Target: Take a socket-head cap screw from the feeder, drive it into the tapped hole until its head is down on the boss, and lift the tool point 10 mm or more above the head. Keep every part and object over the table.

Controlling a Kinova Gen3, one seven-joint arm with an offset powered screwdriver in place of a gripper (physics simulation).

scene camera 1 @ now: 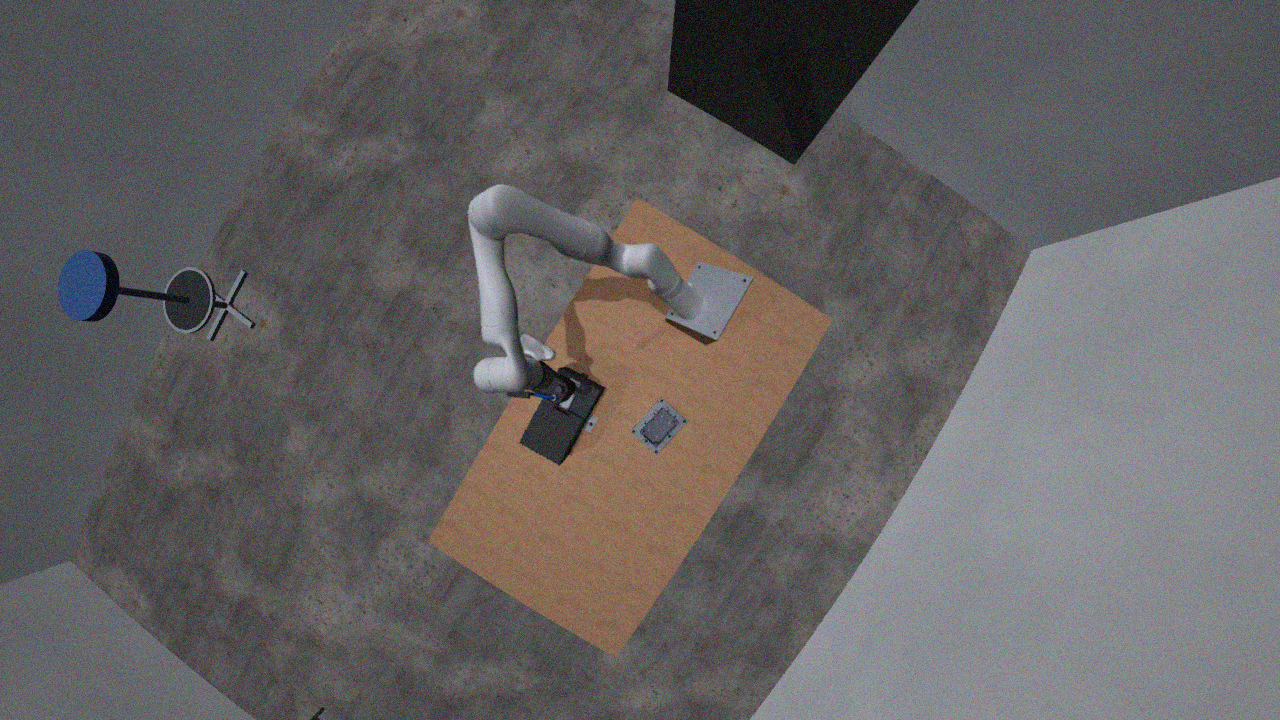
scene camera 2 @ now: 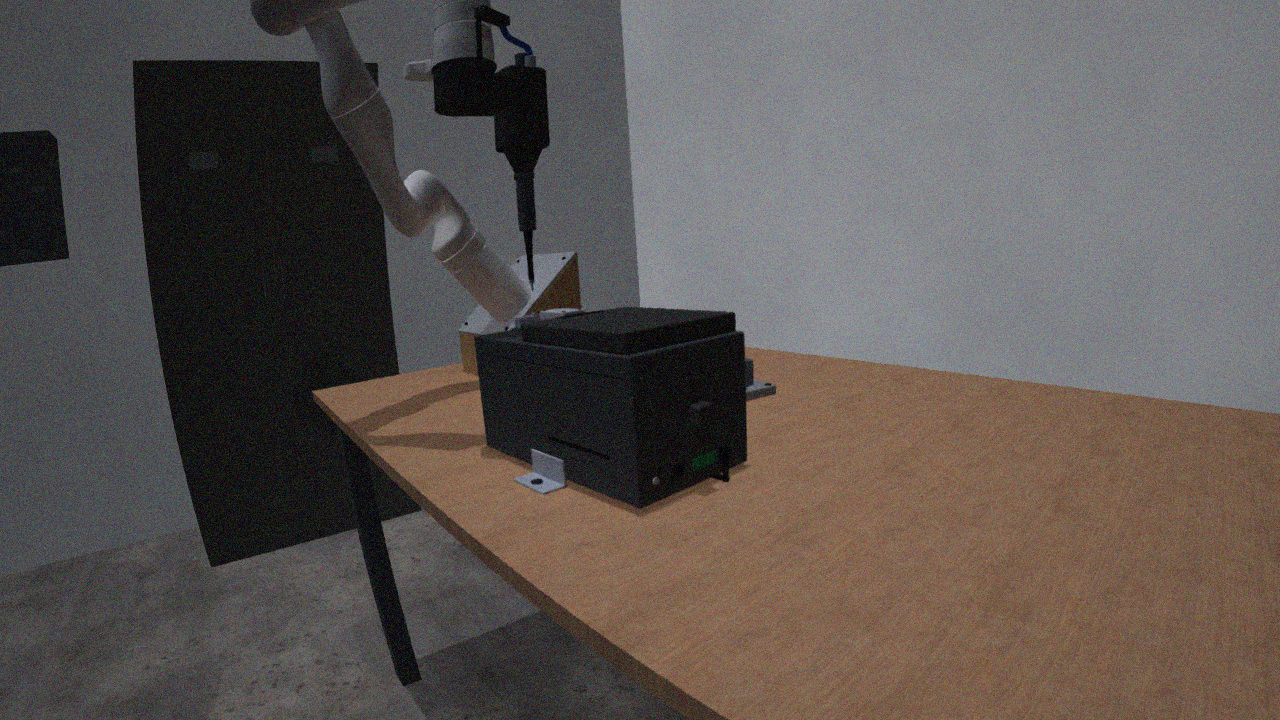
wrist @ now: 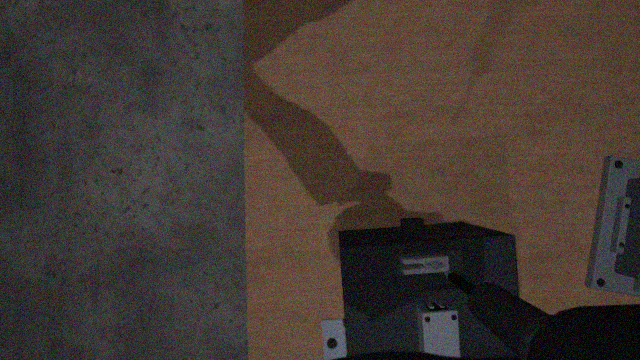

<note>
In view: a black screw feeder (scene camera 2: 642, 423).
The black screw feeder shows as well in the wrist view (wrist: 380, 308).
</note>
